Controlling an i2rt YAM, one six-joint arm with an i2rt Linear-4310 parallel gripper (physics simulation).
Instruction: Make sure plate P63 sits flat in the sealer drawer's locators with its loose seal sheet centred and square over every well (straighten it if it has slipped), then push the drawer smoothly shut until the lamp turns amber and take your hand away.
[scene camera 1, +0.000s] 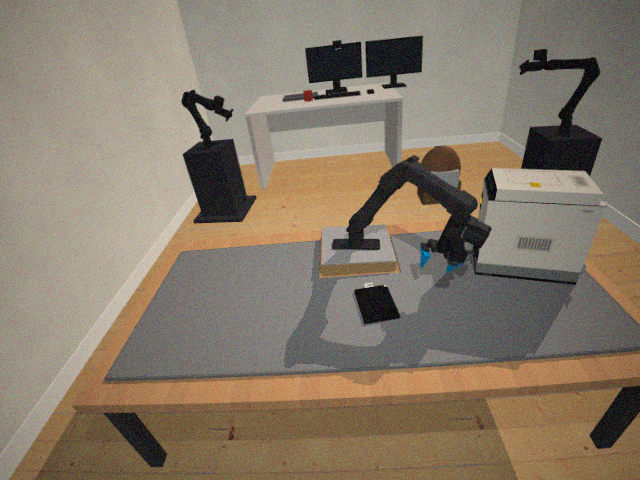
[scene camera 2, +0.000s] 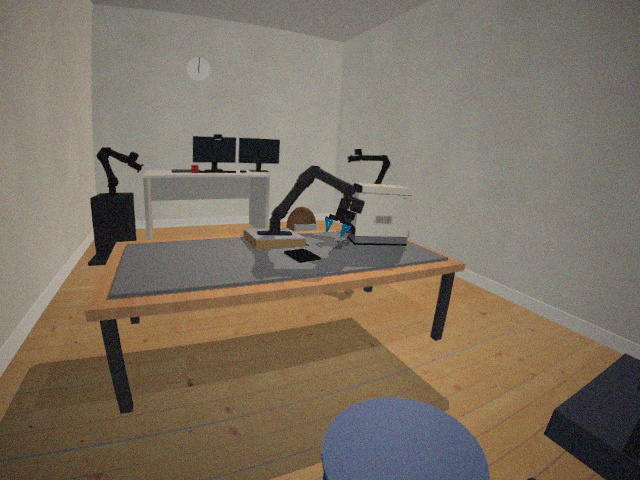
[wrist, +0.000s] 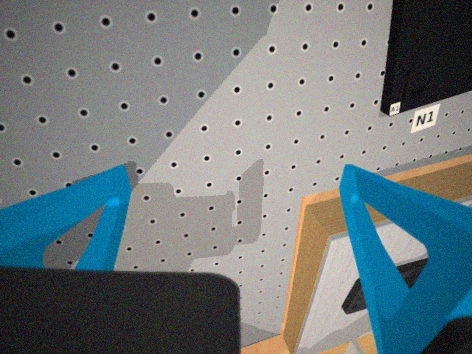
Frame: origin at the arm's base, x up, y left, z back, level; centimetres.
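Seen in the pictures: gripper, fingertip midpoint: (scene camera 1: 433, 269) (scene camera 2: 333, 234) (wrist: 235, 177); arm's base, link origin: (scene camera 1: 356, 245) (scene camera 2: 274, 233) (wrist: 409, 276).
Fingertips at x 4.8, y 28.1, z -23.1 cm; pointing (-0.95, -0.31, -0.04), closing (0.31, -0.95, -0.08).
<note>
Offsets run from my fingertips to a thing's top centre. "spot": to the spot under its first point. Level surfaces: height alone.
The white sealer @[dz +13.3, dx +26.6, dy +35.3 cm] (scene camera 1: 532, 232) (scene camera 2: 383, 209) stands at the right of the mat. Its drawer, plate P63, the seal sheet and the lamp's colour cannot be made out in any view; the sealer's left side is partly behind the arm's hand. My gripper (scene camera 1: 437, 266) (scene camera 2: 335, 233) (wrist: 235, 177) is open and empty, its blue fingers spread wide and pointing down above the mat, just left of the sealer. The hand's body is close against the sealer's left side; whether they touch cannot be told.
A black tray-like fixture @[dz -8.2, dx -7.1, dy -20.3 cm] (scene camera 1: 376, 305) (scene camera 2: 302, 255) (wrist: 435, 50) lies on the perforated mat @[dx -8.9 cm] (scene camera 1: 232, 320) (scene camera 2: 180, 268) (wrist: 295, 105), with a label N1 @[spot: dz +2.1, dx -8.8, dy -22.8 cm] (wrist: 425, 118) beside it. The arm's wood-edged base block (scene camera 1: 336, 267) (scene camera 2: 255, 241) (wrist: 306, 255) stands left of the gripper.
</note>
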